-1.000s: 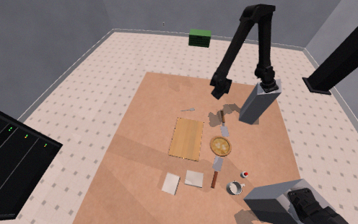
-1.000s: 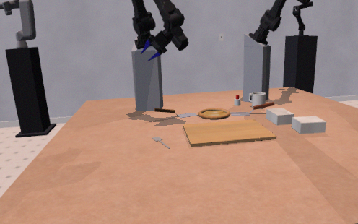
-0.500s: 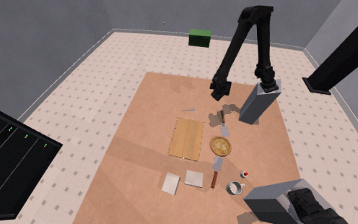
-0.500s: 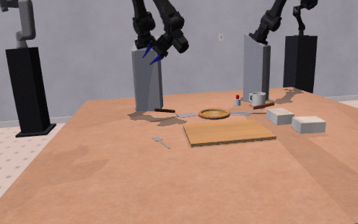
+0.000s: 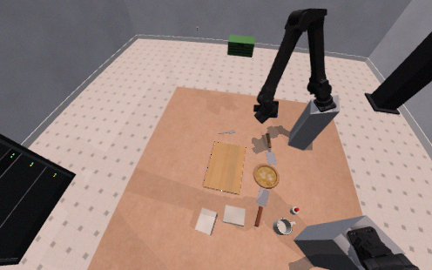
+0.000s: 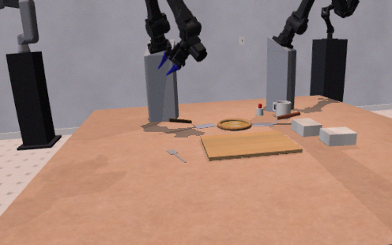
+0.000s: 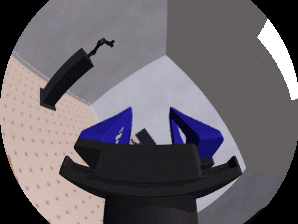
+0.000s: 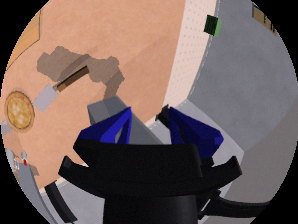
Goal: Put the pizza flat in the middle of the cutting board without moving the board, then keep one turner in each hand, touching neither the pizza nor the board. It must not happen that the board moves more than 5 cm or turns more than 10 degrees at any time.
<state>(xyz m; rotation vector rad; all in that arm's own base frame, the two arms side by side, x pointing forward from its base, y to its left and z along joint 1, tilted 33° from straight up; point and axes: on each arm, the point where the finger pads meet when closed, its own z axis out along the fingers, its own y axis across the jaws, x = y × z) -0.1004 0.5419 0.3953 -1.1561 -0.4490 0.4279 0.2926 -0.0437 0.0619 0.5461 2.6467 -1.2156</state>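
Right now the turner is 440 mm ahead of my left hand, 770 mm to the right of it and 650 mm below it. Round my left hand: wooden cutting board: 690 mm ahead, 1000 mm to the right, 670 mm below; then pizza: 400 mm ahead, 980 mm to the right, 670 mm below; then red-capped bottle: 230 mm ahead, 770 mm to the right, 640 mm below.
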